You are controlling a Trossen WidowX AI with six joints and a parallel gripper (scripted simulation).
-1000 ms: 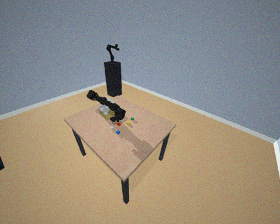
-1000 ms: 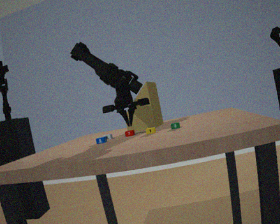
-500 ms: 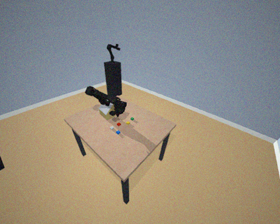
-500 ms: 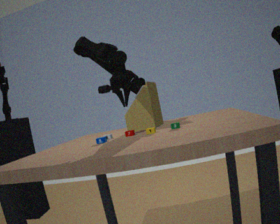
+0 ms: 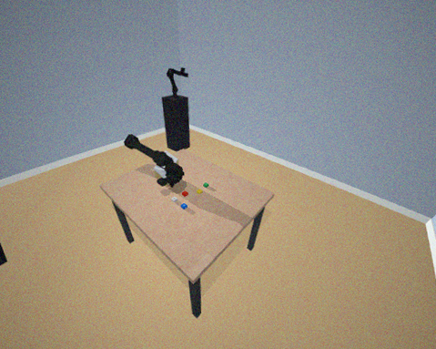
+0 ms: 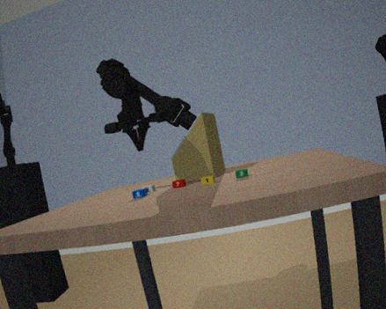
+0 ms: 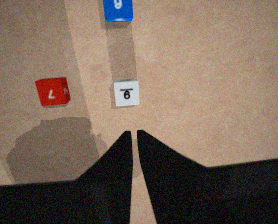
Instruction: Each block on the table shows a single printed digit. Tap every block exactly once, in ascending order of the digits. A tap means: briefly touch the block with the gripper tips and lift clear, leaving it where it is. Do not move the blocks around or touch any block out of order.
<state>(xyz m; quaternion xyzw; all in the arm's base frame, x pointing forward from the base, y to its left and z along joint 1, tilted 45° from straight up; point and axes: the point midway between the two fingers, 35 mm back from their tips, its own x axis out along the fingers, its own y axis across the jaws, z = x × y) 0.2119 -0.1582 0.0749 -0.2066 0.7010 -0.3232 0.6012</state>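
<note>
Right now my gripper tip is 110 mm above the white block. Round my gripper tip: yellow block 190 mm to the left, 110 mm below, 90 mm ahead; then red block 110 mm below, 100 mm to the left, 20 mm ahead; then blue block 110 mm below, 110 mm ahead.
</note>
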